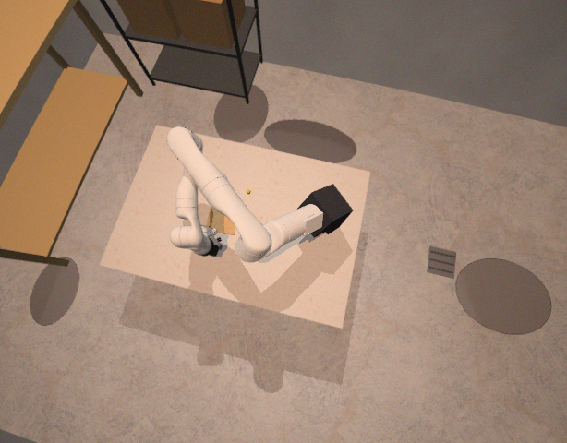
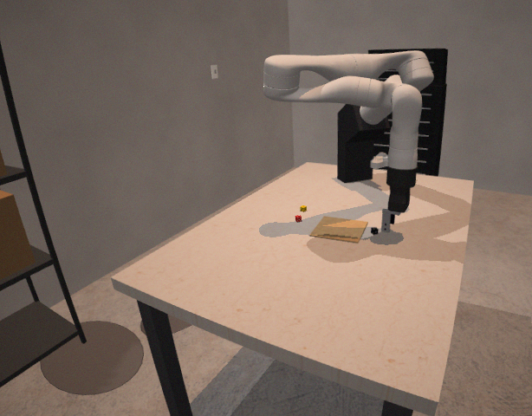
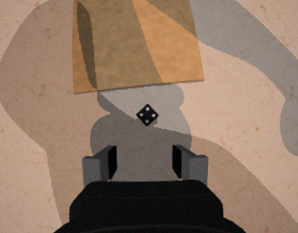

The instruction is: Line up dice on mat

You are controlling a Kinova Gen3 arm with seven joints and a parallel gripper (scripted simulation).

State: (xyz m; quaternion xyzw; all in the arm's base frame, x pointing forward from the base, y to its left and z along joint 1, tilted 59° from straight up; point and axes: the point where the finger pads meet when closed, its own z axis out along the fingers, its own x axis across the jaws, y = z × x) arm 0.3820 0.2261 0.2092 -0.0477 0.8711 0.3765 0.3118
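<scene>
Now: the black die 10 mm ahead of my hand, 40 mm to the right of it and 40 mm below it. Also, from my hand: tan mat: 60 mm ahead, 120 mm to the right, 40 mm below; then yellow die: 40 mm ahead, 300 mm to the right, 40 mm below; then red die: 110 mm ahead, 250 mm to the right, 40 mm below.
</scene>
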